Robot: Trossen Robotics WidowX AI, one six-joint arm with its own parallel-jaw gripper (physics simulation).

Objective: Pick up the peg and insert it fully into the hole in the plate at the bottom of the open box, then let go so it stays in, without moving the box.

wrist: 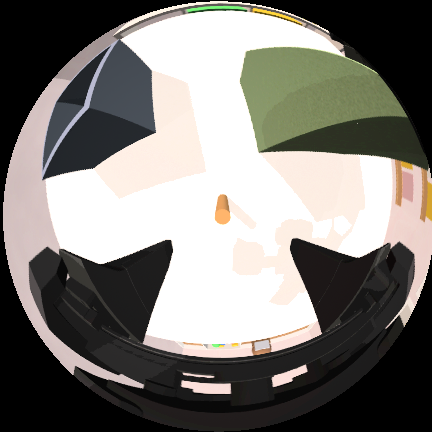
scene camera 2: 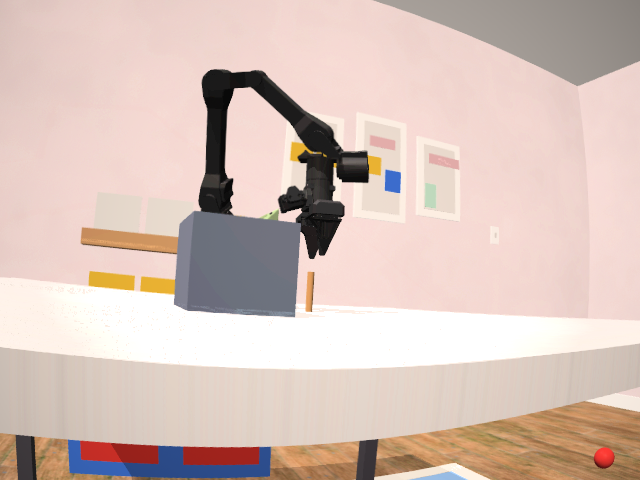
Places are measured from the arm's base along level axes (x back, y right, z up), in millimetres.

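Pixels of known places: gripper, fingertip midpoint: [wrist: 233,245] [scene camera 2: 316,257].
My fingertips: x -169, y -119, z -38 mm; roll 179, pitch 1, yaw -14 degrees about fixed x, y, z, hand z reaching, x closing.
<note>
Behind a point stands the place of what it marks.
An orange-brown round peg [scene camera 2: 310,291] @[y -104, x -181, z -108 mm] [wrist: 222,210] @[y -101, x -173, z -69 mm] stands upright on the white table, right of the box in the scene view and just beyond the fingertips in the wrist view. The open box [scene camera 2: 242,266] @[y 111, x -398, z -81 mm] [wrist: 122,100] @[y 45, x -241, z -62 mm] is grey and stands on the table, at the upper left in the wrist view. The plate and its hole do not show in either view; the box walls hide them. My gripper [scene camera 2: 317,255] @[y -119, x -169, z -38 mm] [wrist: 233,245] @[y -119, x -169, z -38 mm] is open and empty, pointing down, above the top of the peg.
A green block-like thing [scene camera 2: 269,214] @[y -47, x -75, z 52 mm] [wrist: 320,100] stands behind the box in the scene view and at the upper right in the wrist view. The white table [scene camera 2: 413,341] @[y 66, x -723, z -148 mm] has its curved front edge toward the scene camera. Shadows fall around the peg.
</note>
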